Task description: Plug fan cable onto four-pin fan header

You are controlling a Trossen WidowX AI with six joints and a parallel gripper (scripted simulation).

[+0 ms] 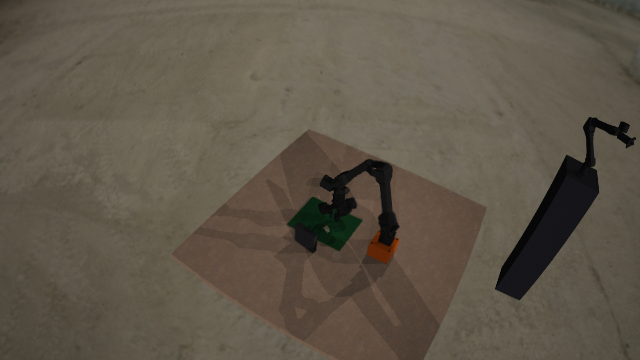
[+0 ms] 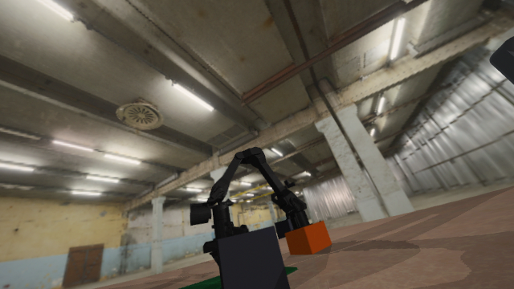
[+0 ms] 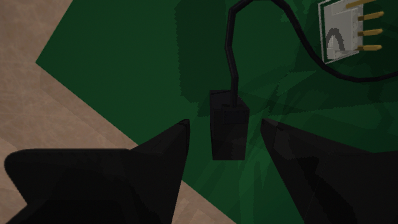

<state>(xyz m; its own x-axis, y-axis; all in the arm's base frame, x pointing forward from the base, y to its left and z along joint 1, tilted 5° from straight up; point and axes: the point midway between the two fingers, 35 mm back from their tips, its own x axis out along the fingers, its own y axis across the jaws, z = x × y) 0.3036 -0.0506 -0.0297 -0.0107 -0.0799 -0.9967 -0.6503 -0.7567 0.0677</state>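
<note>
Right now the white four-pin header is 90 mm to the left of my gripper tip and 20 mm below it. From my gripper tip the other things lie so: black fan (30 mm ahead, 220 mm to the left, 40 mm above); then black fan plug (10 mm behind, 10 mm above); then green board (30 mm ahead, 50 mm to the left, 30 mm below).
</note>
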